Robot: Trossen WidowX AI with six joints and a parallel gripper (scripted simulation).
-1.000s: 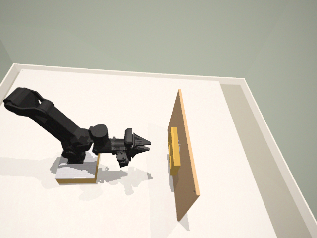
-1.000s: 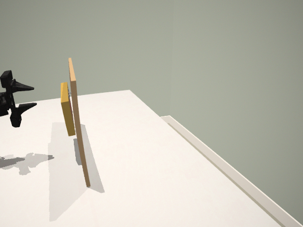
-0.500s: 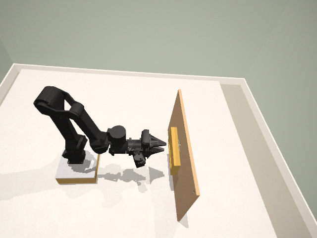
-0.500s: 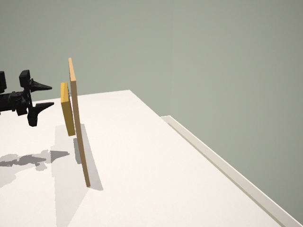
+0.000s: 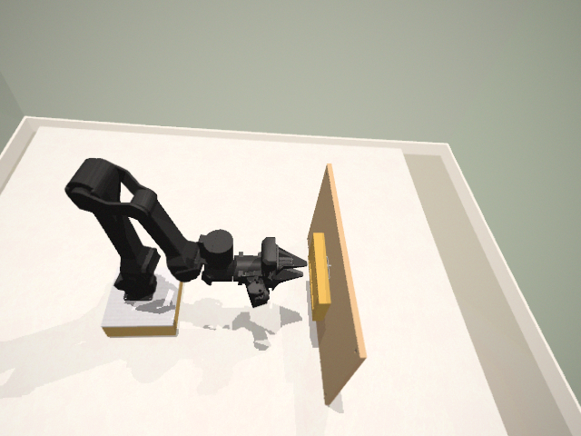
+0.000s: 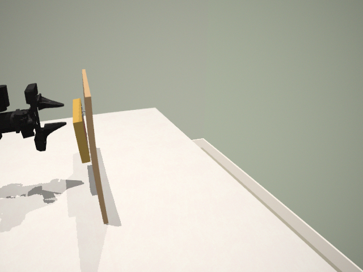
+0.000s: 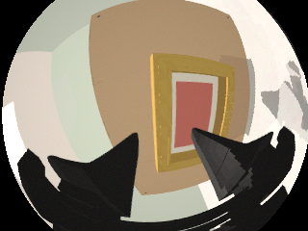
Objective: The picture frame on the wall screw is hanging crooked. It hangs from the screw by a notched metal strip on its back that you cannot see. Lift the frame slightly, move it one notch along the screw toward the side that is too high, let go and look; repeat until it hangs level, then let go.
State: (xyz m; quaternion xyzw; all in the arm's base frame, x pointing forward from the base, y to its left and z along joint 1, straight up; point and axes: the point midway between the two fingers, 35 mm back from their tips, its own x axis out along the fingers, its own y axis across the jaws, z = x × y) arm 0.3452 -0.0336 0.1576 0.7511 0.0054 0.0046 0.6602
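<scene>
The yellow picture frame lies 50 mm below my gripper tip, 50 mm ahead of it and 10 mm to the left of it. Also, from my gripper tip: wall board (60 mm below, 60 mm ahead, 10 mm to the left).
</scene>
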